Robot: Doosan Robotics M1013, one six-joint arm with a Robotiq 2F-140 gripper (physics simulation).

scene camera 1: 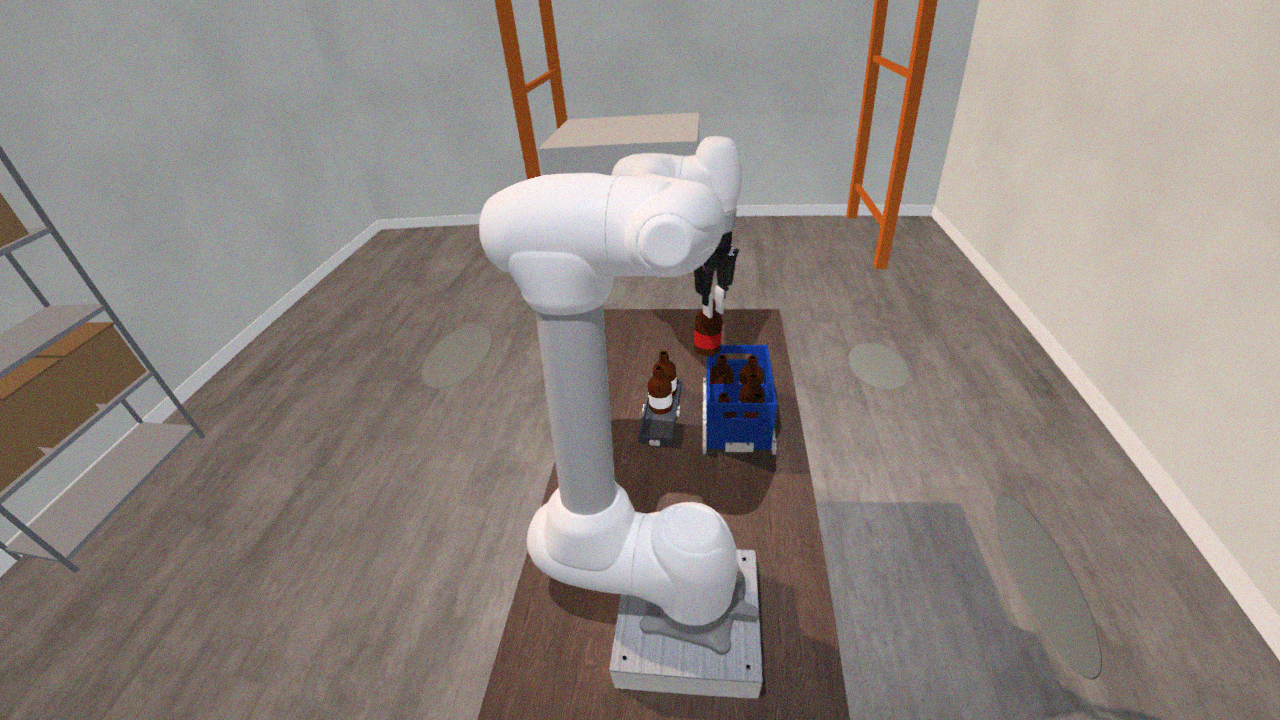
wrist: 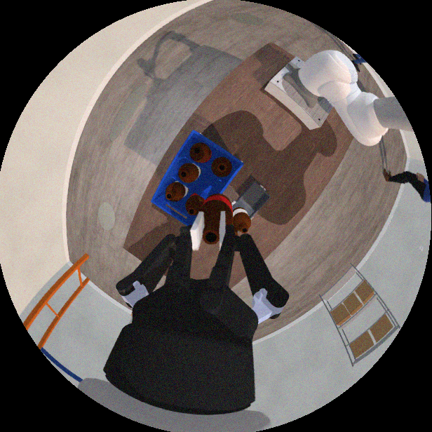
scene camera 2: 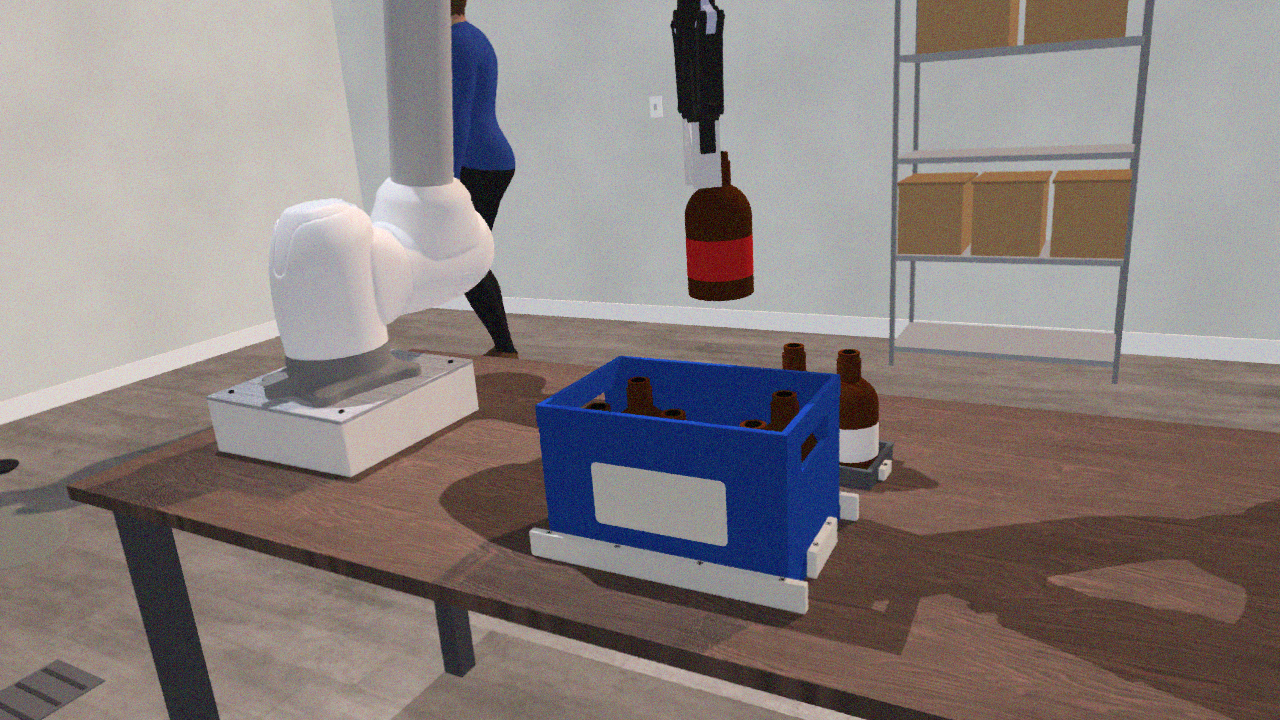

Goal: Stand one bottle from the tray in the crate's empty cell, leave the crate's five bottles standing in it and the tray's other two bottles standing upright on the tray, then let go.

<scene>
my gripper: scene camera 1 713, 313; wrist; scene camera 2
red-label brown bottle: scene camera 1; wrist; scene camera 2 718, 221
same spot on my gripper: [wrist: 268, 297] = [scene camera 2: 674, 27]
same spot on red-label brown bottle: [wrist: 213, 204] = [scene camera 1: 716, 324]
</scene>
